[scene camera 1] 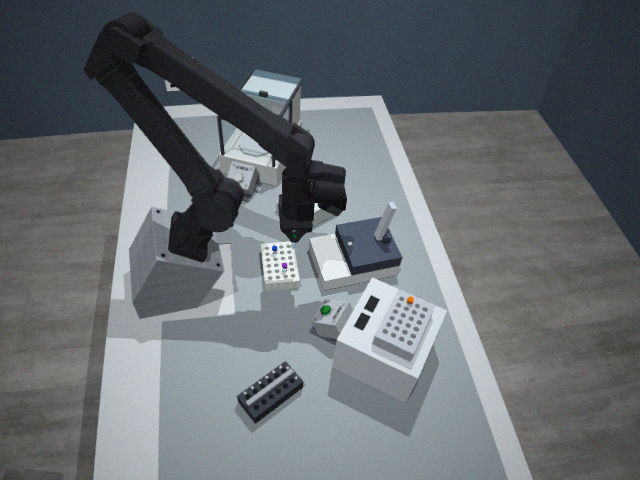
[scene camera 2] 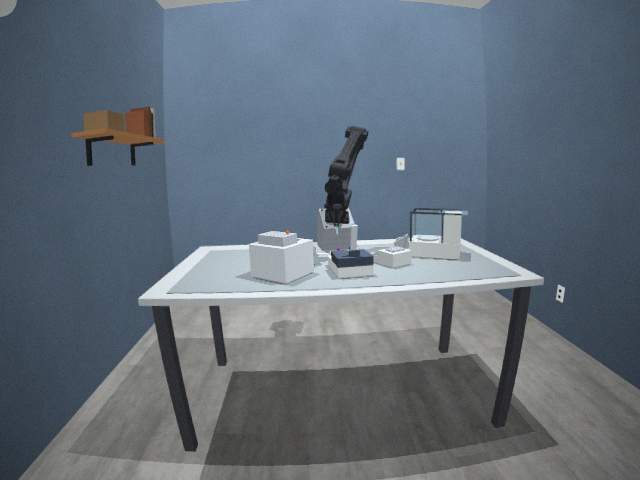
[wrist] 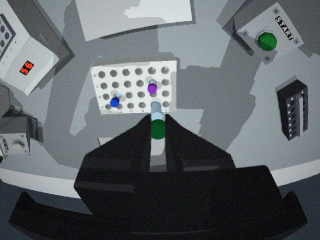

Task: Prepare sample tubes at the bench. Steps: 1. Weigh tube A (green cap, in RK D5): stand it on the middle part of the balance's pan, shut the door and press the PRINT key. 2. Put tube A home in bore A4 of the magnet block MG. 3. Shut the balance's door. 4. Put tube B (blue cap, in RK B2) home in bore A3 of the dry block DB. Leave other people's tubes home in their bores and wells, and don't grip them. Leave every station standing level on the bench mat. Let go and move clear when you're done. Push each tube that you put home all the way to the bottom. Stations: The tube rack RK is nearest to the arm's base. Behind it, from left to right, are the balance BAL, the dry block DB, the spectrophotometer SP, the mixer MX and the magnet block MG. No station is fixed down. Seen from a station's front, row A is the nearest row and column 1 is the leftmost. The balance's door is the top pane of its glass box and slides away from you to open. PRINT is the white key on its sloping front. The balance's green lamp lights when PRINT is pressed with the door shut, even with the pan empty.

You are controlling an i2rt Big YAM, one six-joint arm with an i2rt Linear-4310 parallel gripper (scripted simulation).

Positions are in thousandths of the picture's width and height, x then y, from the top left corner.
I see my gripper (scene camera 1: 460, 501), a white tube rack (scene camera 1: 430, 582), a black magnet block (scene camera 1: 402, 849), a spectrophotometer (scene camera 1: 560, 524), a balance (scene camera 1: 371, 311) and a mixer (scene camera 1: 568, 734).
The white tube rack also shows in the wrist view (wrist: 411, 331). The black magnet block shows as well in the wrist view (wrist: 920, 390). The spectrophotometer is seen too in scene camera 2 (scene camera 2: 555, 547). Scene camera 2 does not show the black magnet block, which is hidden by the mixer.
